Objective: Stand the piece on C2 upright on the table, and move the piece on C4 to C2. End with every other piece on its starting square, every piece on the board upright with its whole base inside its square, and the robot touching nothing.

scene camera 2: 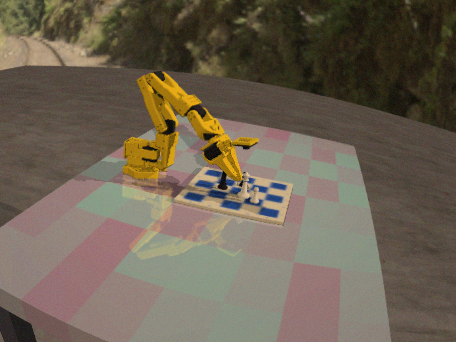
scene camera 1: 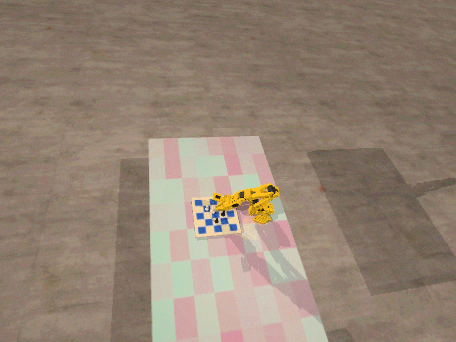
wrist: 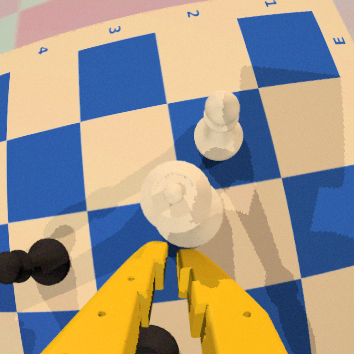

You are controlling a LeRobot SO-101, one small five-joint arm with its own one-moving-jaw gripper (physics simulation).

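Seen in the pictures: hand at its tool point: point(scene camera 2: 239, 179) point(scene camera 1: 216, 208) point(wrist: 165, 259); arm's base at its link origin: point(scene camera 2: 152, 172) point(scene camera 1: 256, 214).
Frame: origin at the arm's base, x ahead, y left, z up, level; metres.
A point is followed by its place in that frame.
The tall white piece point(scene camera 2: 245, 187) @[z 0.027, x 0.225, y -0.042 m] point(wrist: 175, 207) @[z 0.056, x 0.220, y -0.038 m] stands near C2, looking close to upright; its base seems to reach over the C2/C3 line, partly hidden by its head. A black piece point(wrist: 48, 261) @[z 0.015, x 0.211, y 0.015 m] is on C4; in scene camera 2 it is mostly hidden behind the gripper tips and the white piece. My gripper point(scene camera 1: 216, 209) point(scene camera 2: 240, 179) point(wrist: 173, 246) @[z 0.039, x 0.209, y -0.032 m] is shut and empty, with a narrow slit between its jaws. Its tips are low, right beside the tall white piece; whether they touch it I cannot tell.
A white pawn point(scene camera 2: 255, 195) @[z 0.021, x 0.250, y -0.058 m] point(wrist: 219, 132) @[z 0.027, x 0.243, y -0.053 m] stands upright on D2. Another black piece point(scene camera 2: 223, 181) @[z 0.023, x 0.174, y -0.021 m] point(wrist: 158, 342) @[z 0.012, x 0.178, y -0.021 m] stands around B3, near the jaws. The blue and cream board point(scene camera 1: 240, 232) @[z 0.005, x 0.105, y 0.090 m] point(scene camera 2: 287, 200) @[z 0.006, x 0.316, y -0.016 m] point(wrist: 200, 55) @[z 0.006, x 0.287, y -0.055 m] lies on the pink and green table point(scene camera 1: 167, 300) @[z 0.000, x 0.463, y 0.351 m] point(scene camera 2: 240, 305) @[z 0.000, x 0.295, y -0.410 m].
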